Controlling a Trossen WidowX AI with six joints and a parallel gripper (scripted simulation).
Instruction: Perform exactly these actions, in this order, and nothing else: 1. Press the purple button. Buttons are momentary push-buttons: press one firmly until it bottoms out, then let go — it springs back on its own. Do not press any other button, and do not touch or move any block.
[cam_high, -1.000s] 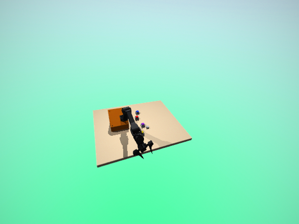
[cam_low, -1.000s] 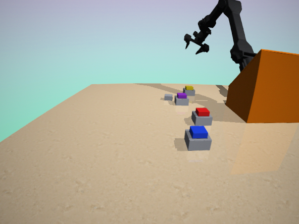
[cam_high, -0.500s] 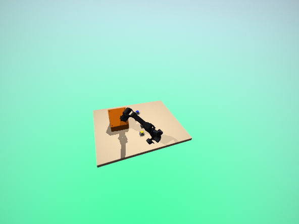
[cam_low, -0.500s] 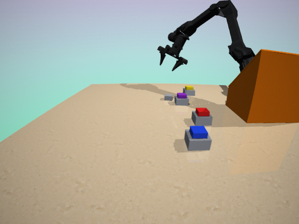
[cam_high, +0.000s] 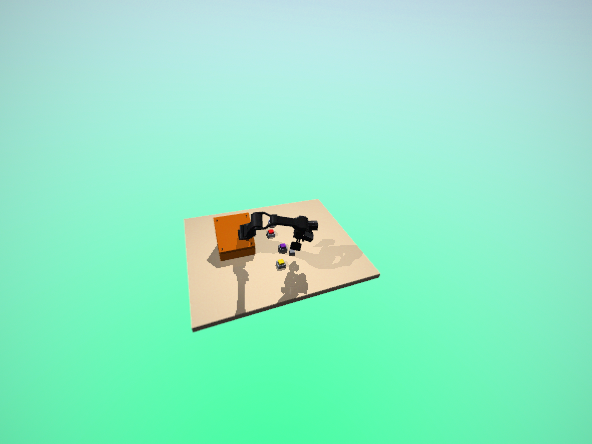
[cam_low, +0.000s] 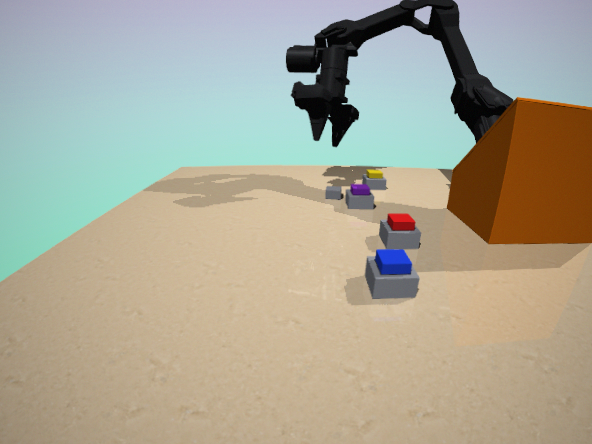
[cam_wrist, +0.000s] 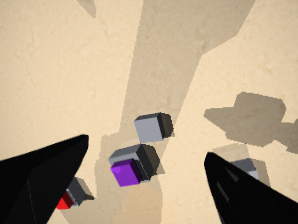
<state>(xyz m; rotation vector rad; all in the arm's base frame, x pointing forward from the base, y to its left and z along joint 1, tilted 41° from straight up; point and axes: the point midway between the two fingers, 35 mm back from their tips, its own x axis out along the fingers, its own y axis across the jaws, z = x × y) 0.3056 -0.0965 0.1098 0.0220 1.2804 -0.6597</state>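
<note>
The purple button is 8 cm to the left of my gripper tip, 7 cm below it and 7 cm behind it. The rest, counted from my gripper tip: yellow button: 12 cm behind, 7 cm below, 5 cm to the right; then small grey block: 10 cm below, 3 cm to the left, 2 cm behind; then red button: 24 cm to the left, 11 cm behind, 7 cm below.
</note>
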